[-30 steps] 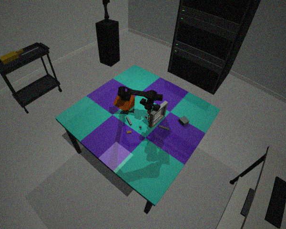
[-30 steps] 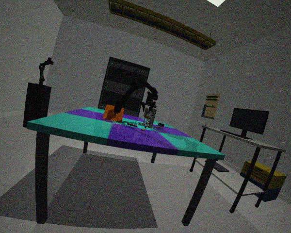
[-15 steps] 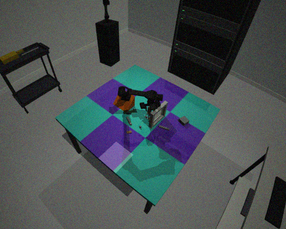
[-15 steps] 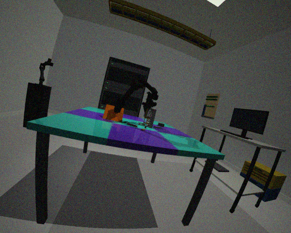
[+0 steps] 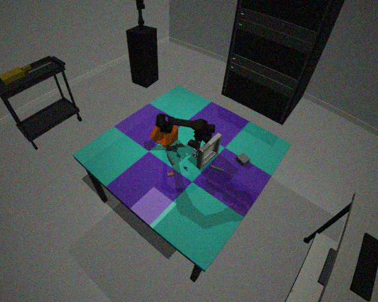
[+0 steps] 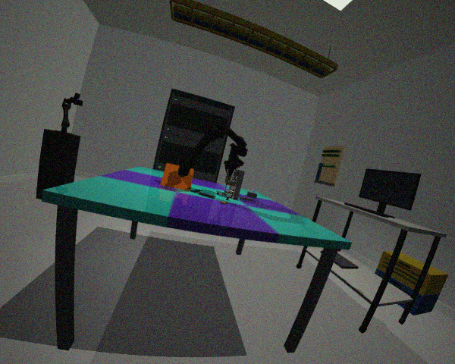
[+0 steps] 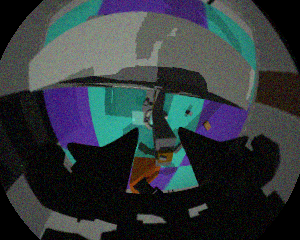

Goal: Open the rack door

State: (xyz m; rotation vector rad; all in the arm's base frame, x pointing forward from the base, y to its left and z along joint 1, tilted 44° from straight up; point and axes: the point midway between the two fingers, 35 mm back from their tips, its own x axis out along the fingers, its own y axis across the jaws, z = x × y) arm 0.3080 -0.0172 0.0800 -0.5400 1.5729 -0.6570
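The upright handle is 10 mm to the left of my gripper tip and 30 mm below it. The rest, counted from my gripper tip: small tan block: 80 mm behind, 230 mm to the right, 140 mm below; small cube: 20 mm behind, 120 mm to the right, 130 mm below; grey box: 320 mm ahead, 180 mm to the left, 120 mm below.
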